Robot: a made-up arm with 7 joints. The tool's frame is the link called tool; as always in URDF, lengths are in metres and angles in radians.
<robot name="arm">
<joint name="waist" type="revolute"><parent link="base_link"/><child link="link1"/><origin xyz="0.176 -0.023 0.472" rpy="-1.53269 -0.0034 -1.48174"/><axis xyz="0 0 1"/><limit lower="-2.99" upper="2.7" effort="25" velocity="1.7"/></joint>
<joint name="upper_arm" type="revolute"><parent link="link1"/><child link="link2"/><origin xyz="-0.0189 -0.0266 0.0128" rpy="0.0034 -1.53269 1.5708"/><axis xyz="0 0 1"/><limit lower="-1.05" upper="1.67" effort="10" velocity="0.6"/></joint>
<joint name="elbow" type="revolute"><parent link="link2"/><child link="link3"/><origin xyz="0.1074 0.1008 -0.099" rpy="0.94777 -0.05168 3.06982"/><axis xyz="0 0 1"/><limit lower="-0.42" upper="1.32" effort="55" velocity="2.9"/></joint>
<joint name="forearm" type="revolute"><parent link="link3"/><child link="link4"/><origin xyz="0.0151 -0.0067 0.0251" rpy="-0.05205 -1.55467 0"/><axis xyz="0 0 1"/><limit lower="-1.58" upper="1.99" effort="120" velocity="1.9"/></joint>
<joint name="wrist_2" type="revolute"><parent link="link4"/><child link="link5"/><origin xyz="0.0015 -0.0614 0.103" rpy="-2.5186 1.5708 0"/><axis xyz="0 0 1"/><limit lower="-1.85" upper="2.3" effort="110" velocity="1"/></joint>
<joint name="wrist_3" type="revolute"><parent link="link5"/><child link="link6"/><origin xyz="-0.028 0.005 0.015" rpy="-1.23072 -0.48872 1.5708"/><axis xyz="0 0 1"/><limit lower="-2.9" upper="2.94" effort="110" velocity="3"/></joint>
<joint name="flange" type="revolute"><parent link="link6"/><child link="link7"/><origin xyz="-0.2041 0.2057 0.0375" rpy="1.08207 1.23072 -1.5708"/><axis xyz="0 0 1"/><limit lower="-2.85" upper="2.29" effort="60" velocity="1.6"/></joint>
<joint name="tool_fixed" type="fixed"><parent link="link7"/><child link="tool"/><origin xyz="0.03 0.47 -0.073" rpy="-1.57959 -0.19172 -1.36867"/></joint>
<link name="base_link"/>
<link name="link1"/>
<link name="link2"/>
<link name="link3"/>
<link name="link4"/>
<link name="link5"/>
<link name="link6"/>
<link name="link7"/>
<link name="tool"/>
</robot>
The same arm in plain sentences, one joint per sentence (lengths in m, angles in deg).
The arm has seven revolute joints in a row. What follows holds with every joint at zero, and every direction is one of the base frame's. Joint 1 lies 0.176 m along +x and 0.023 m along -y and 0.472 m along +z from the base frame's origin and rotates about the direction (0.995303, 0.089, 0.0381), from -171.31 to 154.7 deg. Joint 2 lies 0.01 m along +x and 0.02 m along +y and 0.027 m along +z from joint 1 and rotates about +z, from -60.16 to 95.68 deg. Joint 3 lies 0.098 m along +x and 0.11 m along +y and 0.099 m along -z from joint 2 and rotates about the direction (0.0161, 0.812518, 0.582713), from -24.06 to 75.63 deg. Joint 4 lies 0.015 m along -x and 0.024 m along +y and 0.01 m along +z from joint 3 and rotates about +x, from -90.53 to 114.02 deg. Joint 5 lies 0.103 m along +x and 0.037 m along +y and 0.049 m along -z from joint 4 and rotates about -y, from -106 to 131.78 deg. Joint 6 lies 0.028 m along +x and 0.015 m along -y and 0.005 m along -z from joint 5 and rotates about the direction (0.94273, -0.294509, 0.156605), from -166.16 to 168.45 deg. Joint 7 lies 0.104 m along +x and 0.256 m along +y and 0.095 m along +z from joint 6 and rotates about +z, from -163.29 to 131.21 deg. The tool frame, which is the frame that the pose is given for, lies 0.03 m along -x and 0.47 m along -y and 0.073 m along -z from joint 7; its axes are the base frame's turned by roll -90.5, pitch -10.99 and yaw 101.58 deg (as in URDF: about the fixed x, then y, then z).
